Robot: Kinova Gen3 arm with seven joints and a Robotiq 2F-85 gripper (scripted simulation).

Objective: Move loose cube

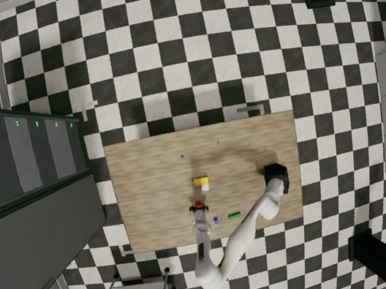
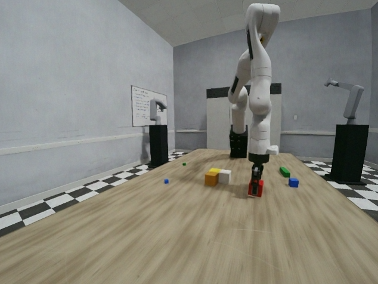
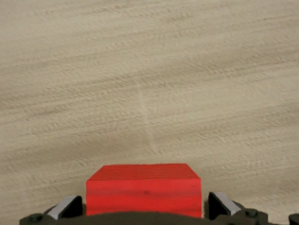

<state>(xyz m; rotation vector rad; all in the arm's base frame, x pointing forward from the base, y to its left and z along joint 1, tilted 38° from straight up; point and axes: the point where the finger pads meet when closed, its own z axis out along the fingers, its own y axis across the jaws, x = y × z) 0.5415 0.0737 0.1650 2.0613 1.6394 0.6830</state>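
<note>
Right now my hand is right at the red cube. Round my hand: green block (250 mm behind, 180 mm to the left, 10 mm below).
</note>
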